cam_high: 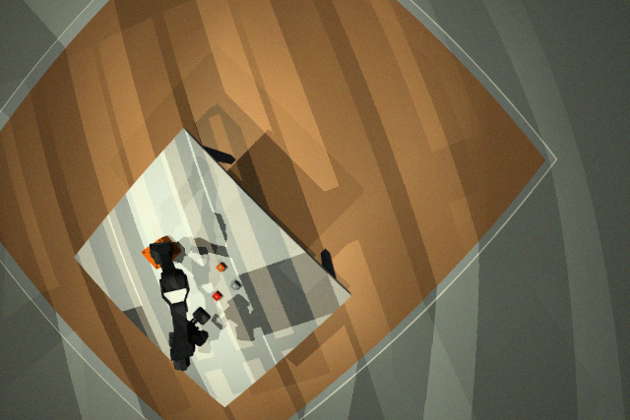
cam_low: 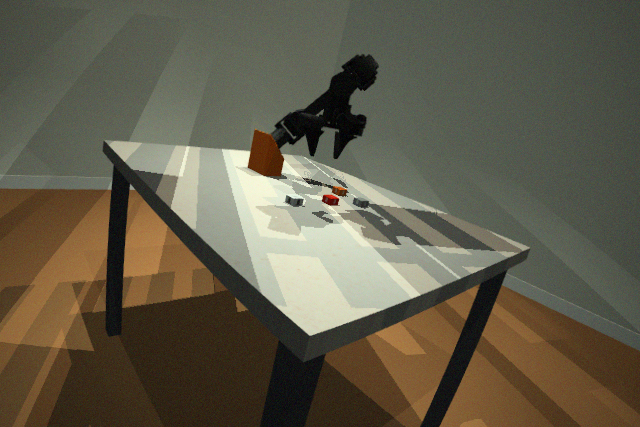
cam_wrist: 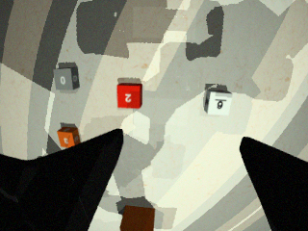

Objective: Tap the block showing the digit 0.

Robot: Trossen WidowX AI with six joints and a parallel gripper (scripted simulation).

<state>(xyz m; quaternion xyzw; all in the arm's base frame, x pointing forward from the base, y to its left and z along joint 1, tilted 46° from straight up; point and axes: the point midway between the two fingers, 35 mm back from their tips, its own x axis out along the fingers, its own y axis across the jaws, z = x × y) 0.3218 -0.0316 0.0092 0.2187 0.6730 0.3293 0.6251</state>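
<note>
Now: the grey block 17 cm to the left of my gripper tip and 12 cm below it. Also, from my gripper tip: orange block: 17 cm to the left, 12 cm below, 10 cm behind; then white block: 12 cm below, 6 cm to the right; then red block: 12 cm below, 6 cm to the left, 1 cm behind.
</note>
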